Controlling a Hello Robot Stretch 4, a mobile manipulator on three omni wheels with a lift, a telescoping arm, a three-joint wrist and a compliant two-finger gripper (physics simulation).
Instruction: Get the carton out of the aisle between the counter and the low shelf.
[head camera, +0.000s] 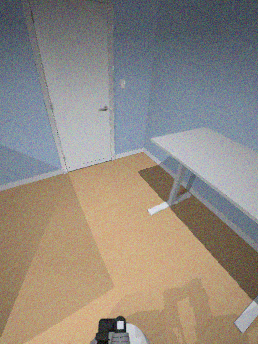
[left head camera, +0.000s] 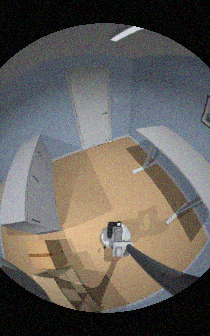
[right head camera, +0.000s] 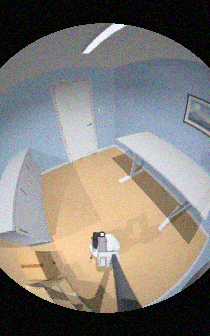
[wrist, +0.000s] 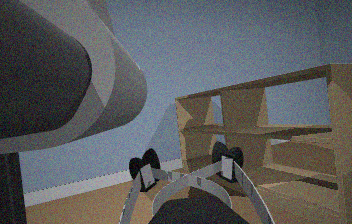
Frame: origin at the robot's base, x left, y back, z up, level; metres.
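Seen in the pictures: gripper, fingertip midpoint: (left head camera: 108, 248) (right head camera: 94, 259) (wrist: 185, 158).
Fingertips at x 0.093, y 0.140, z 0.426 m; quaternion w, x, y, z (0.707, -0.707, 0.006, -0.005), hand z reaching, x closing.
Observation:
A point is followed by its place in that frame.
The carton (left head camera: 40, 255) {x 0.987, y 0.518, z 0.381 m} (right head camera: 32, 265) {x 0.973, y 0.499, z 0.379 m} appears as a tan top with a darker brown strip, low at the left in the left and right head views. It stands on the floor between the counter (left head camera: 42, 185) {x 1.165, y -0.573, z 0.481 m} (right head camera: 31, 200) {x 1.155, y -0.545, z 0.452 m}, a white-grey unit with handles, and the low wooden shelf (left head camera: 75, 285) {x 0.556, y 1.076, z 0.051 m} (right head camera: 60, 290) (wrist: 342, 125) {x 0.675, y 0.672, z 0.360 m}. Its outline is hard to separate from the floor. The carton cannot be made out in the head camera view or surely in the wrist view. My gripper (wrist: 185, 158) {x 0.093, y 0.140, z 0.426 m} is open, its fingertips apart, with the low shelf beyond it and to the right.
A long white table (head camera: 210, 155) {x -0.710, y -1.068, z 0.922 m} (left head camera: 170, 145) {x -0.706, y -0.966, z 0.922 m} (right head camera: 160, 155) {x -0.777, y -0.862, z 0.922 m} with metal legs stands along the right wall. A closed door (head camera: 80, 90) {x 0.503, y -2.191, z 1.151 m} (left head camera: 92, 110) {x 0.500, y -2.193, z 0.998 m} (right head camera: 77, 120) {x 0.477, y -2.205, z 1.053 m} is in the far wall. Wooden floor (head camera: 100, 200) {x 0.256, y -1.439, z -0.028 m} lies between the counter and the table.

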